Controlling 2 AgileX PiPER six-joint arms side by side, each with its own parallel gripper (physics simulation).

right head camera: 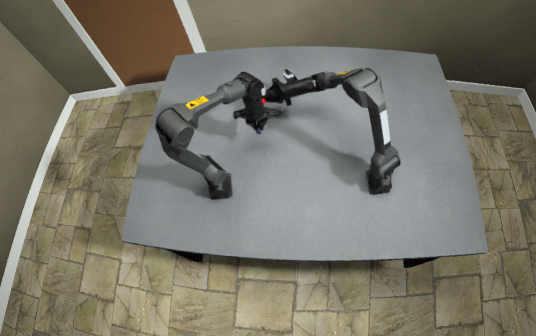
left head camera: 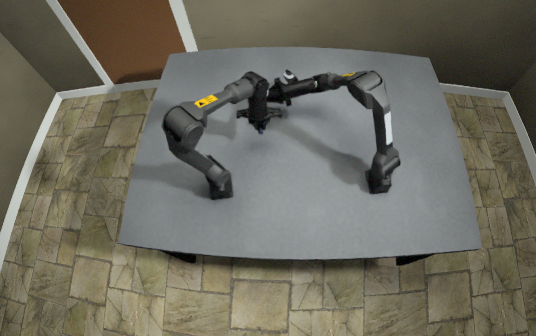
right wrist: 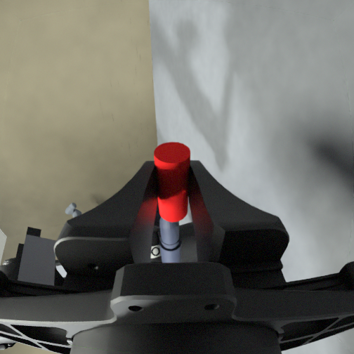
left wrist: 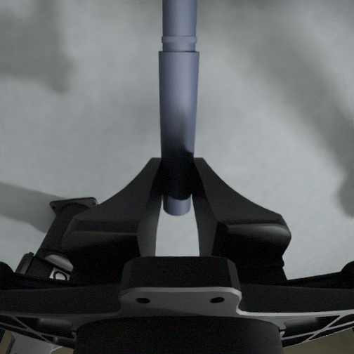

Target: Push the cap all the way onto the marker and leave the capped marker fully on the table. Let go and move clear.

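Observation:
The blue-grey marker is held above the table. My left gripper is shut on its barrel. The red cap is between the fingers of my right gripper, which is shut on it. In the right wrist view the marker runs up to the cap's lower end, a little left of the cap's middle. Its tip is hidden there. A stretch of barrel with a ring shows outside the cap. How deep the tip sits cannot be told.
The grey table lies under both arms. The two arms meet close together near its back, the left one from the left and the right one from the right. The back wall stands behind the table's far edge.

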